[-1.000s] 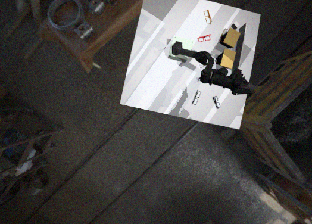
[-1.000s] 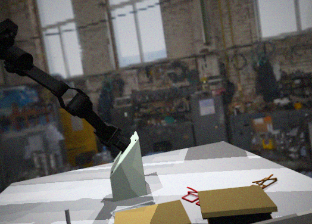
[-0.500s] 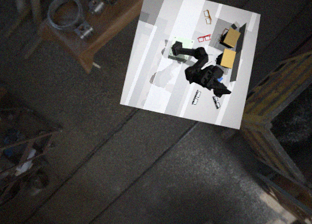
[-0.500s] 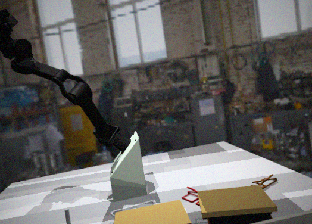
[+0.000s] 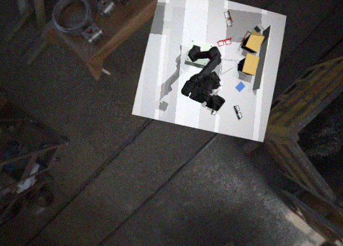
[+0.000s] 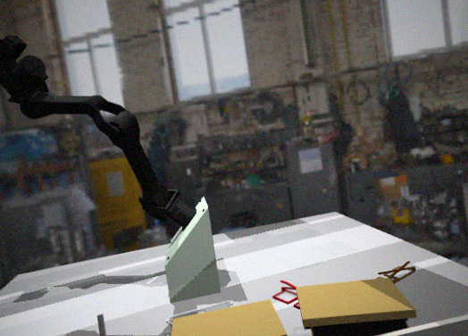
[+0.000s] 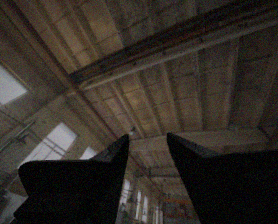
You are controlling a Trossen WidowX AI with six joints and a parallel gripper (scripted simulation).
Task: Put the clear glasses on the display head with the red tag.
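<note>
Right now the blue tag is 45 cm ahead of my gripper tip, 34 cm to the left of it and 78 cm below it. Also, from my gripper tip: display head 40 cm ahead, 75 cm to the left, 73 cm below.
</note>
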